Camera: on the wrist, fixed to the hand. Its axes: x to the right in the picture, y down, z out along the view.
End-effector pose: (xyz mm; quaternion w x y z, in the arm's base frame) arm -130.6 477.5 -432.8 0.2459 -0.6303 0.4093 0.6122
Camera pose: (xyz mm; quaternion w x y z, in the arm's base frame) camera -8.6 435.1 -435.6 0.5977 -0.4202 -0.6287 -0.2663
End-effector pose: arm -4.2 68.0 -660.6 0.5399 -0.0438 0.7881 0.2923
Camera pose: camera -60.7 -47.9 -668.3 0.2671 -0.7964 -0.0372 -0.5414
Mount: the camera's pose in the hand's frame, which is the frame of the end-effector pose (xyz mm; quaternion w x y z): 1.5 -77.1 -103.6 0.0085 0.0025 -0.0259 0.9996
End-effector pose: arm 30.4 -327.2 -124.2 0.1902 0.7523 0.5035 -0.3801
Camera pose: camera 0.6 -224.6 -51.7 0.3927 0.5003 -0.7536 0.1661
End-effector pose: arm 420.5 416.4 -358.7 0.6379 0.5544 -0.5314 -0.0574
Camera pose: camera 537.8 453.2 -398.4 0.0477 -0.5264 -0.5754 0.6242
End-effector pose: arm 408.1 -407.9 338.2 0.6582 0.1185 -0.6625 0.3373
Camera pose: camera 536.4 -402.4 352.3 0.3490 0.6509 0.1403 -0.6594
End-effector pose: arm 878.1 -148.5 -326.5 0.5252 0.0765 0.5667 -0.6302
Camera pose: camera 768.0 -82.0 -314.5 0.6489 0.5521 -0.0868 0.5163
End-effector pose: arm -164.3 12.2 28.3 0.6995 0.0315 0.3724 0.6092
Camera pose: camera -158.4 -48.6 -85.5 0.5934 -0.3900 0.0449 -0.7026
